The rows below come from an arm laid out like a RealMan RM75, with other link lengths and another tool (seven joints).
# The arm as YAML. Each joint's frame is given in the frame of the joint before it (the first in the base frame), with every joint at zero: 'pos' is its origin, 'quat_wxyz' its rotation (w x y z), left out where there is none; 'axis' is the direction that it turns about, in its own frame. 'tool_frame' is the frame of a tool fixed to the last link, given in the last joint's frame.
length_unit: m
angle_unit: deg
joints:
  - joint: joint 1
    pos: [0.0, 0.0, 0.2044]
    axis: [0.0, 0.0, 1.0]
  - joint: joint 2
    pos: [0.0, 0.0, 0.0]
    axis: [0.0, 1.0, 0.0]
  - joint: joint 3
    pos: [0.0, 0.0, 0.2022]
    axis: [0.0, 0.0, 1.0]
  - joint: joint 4
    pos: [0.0, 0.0, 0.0]
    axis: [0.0, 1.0, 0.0]
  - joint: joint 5
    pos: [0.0, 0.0, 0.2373]
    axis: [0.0, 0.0, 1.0]
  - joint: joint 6
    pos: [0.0, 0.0, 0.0]
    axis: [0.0, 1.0, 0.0]
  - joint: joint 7
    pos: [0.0, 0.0, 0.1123]
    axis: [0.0, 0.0, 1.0]
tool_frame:
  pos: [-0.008, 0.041, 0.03]
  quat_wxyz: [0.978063, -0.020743, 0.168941, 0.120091]
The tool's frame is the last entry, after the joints.
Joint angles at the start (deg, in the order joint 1, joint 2, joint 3, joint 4, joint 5, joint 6, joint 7):
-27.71, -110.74, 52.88, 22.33, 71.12, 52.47, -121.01
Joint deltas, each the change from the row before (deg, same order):
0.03, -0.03, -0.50, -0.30, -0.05, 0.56, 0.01
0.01, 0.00, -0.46, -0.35, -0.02, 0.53, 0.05
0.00, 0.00, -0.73, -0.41, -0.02, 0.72, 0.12
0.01, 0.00, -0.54, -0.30, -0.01, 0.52, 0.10
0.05, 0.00, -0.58, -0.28, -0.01, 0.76, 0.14
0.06, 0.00, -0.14, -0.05, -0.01, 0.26, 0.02
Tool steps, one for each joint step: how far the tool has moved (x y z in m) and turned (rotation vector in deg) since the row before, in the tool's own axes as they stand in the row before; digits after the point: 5 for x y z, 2 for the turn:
0.00026, -0.00020, -0.00123, -0.14, 0.17, -0.60
0.00010, -0.00032, -0.00123, -0.13, 0.11, -0.51
0.00068, -0.00022, -0.00147, -0.23, 0.27, -0.65
0.00050, -0.00021, -0.00113, -0.16, 0.21, -0.46
0.00058, 0.00017, -0.00153, -0.36, 0.20, -0.51
0.00019, 0.00000, -0.00066, -0.12, 0.04, -0.16

